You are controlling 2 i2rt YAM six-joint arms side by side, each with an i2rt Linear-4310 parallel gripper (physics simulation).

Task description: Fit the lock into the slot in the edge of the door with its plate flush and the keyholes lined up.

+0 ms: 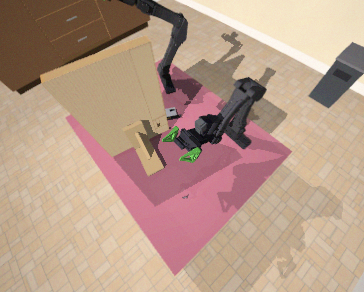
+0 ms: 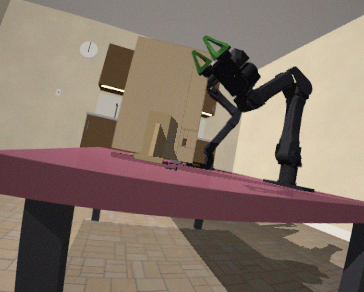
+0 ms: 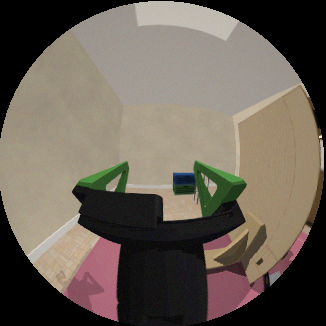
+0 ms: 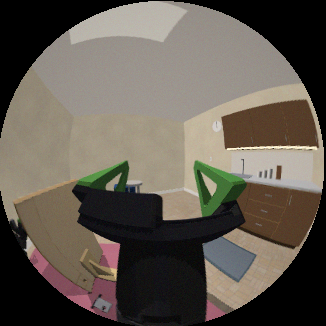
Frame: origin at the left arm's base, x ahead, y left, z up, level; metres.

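Seen in the pictures: left gripper, fingertip midpoint: [image 1: 170, 149] [image 2: 197, 44] [image 3: 160, 164]; right gripper, fingertip midpoint: [image 4: 160, 163]; left arm's base, link origin: [image 1: 235, 135] [image 2: 286, 186]; right arm's base, link origin: [image 1: 167, 83].
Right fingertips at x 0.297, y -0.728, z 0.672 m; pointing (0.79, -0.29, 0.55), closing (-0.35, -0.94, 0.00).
Offsets run from my right fingertips to a thing's middle. "pt": to the spot under its first point.
The wooden door {dx +0.171, dy +0.383, dz -0.372 m} [image 1: 100, 95] [image 2: 155, 90] [image 3: 267, 145] [image 4: 55, 225] stands upright, with a small keyhole opening {pt dx +0.036, dy +0.408, dz -0.588 m} [image 1: 158, 124] [image 2: 184, 142] [image 3: 259, 261] [image 4: 84, 280] low near its edge. The grey lock {dx -0.095, dy +0.336, dz -0.661 m} [image 1: 171, 113] [image 3: 274, 278] [image 4: 102, 304] lies on the table beside that edge. The slot cannot be made out. My left gripper [image 1: 172, 150] [image 2: 199, 44] [image 3: 160, 164] is open and empty, raised high above the table in front of the door. My right gripper [image 4: 160, 163] is open and empty, on the other side of the door, facing the room.
A wooden bracket [image 1: 154, 165] [image 2: 156, 140] [image 3: 255, 237] [image 4: 86, 257] stands against the door's foot. A small dark item {dx +0.177, dy +0.820, dz -0.668 m} [image 1: 185, 196] [image 2: 171, 168] lies on the pink table [image 1: 175, 245] [image 2: 100, 182]. My right arm [image 1: 175, 45] [image 2: 227, 122] rises near the door's edge.
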